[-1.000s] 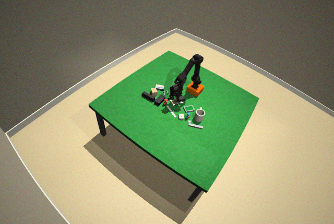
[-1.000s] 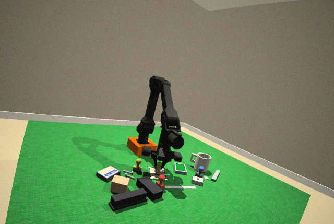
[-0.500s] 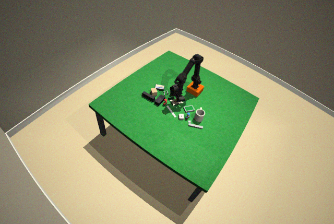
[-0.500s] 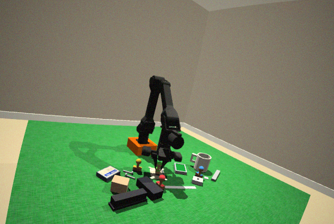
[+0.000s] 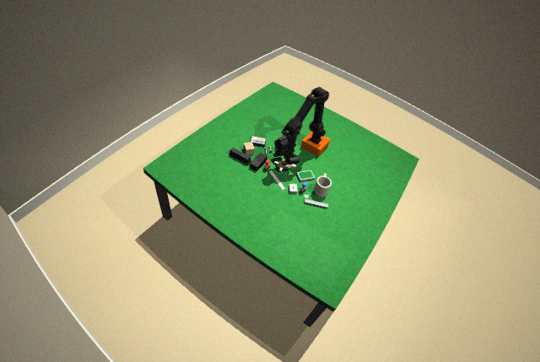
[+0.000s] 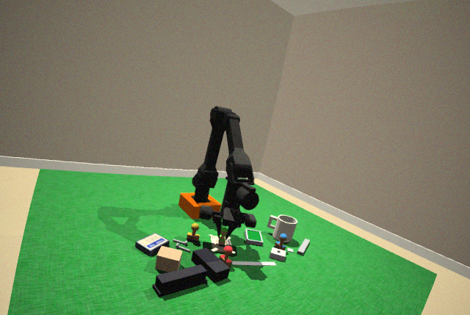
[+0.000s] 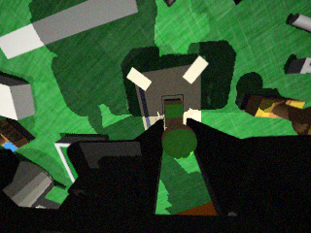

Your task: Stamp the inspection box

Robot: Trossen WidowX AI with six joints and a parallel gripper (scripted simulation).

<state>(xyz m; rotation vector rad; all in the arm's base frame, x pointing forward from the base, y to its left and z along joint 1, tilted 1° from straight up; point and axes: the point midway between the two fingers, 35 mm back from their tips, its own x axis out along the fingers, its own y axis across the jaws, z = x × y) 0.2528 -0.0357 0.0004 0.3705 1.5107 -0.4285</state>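
The cream card lies 20 mm below my gripper tip. The rest, counted from my gripper tip: red-knobbed stamp 110 mm ahead, 50 mm to the right; then green-knobbed PASS stamp right at my gripper tip; then yellow-knobbed stamp 40 mm behind, 90 mm to the right.
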